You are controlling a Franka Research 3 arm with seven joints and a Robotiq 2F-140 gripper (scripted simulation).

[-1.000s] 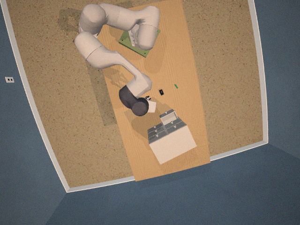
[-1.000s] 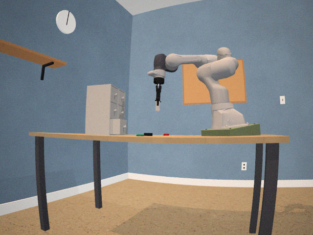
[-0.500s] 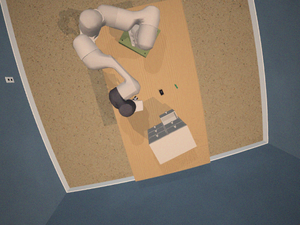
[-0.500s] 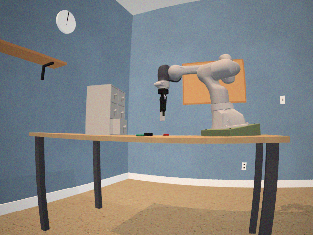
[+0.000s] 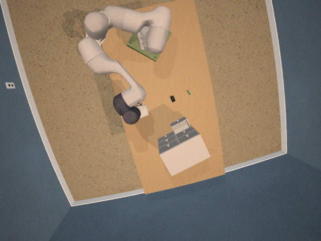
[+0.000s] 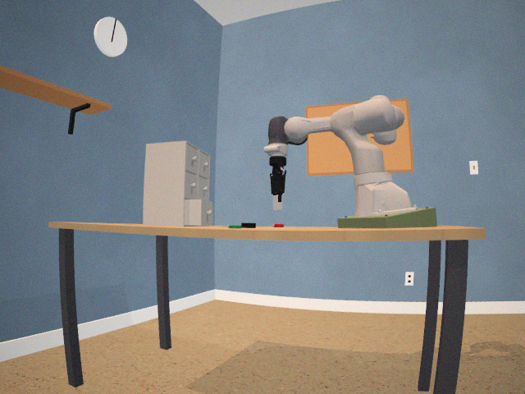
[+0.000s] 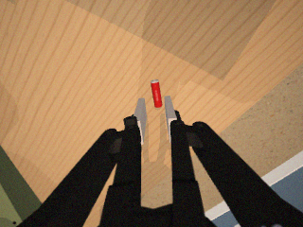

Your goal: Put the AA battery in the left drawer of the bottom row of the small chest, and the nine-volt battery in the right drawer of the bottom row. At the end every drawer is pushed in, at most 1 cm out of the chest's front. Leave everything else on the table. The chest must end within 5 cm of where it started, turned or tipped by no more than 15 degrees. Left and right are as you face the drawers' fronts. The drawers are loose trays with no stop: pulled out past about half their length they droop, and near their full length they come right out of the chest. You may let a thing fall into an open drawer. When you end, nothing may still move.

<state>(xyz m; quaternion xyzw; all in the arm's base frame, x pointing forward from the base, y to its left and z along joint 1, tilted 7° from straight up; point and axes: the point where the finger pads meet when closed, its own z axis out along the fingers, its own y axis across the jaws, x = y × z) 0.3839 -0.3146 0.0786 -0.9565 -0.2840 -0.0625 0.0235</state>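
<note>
The red AA battery lies 100 mm below my hand. Round my hand: green AA battery (70 mm ahead, 420 mm to the left, 100 mm below); black nine-volt battery (70 mm ahead, 280 mm to the left, 100 mm below).
</note>
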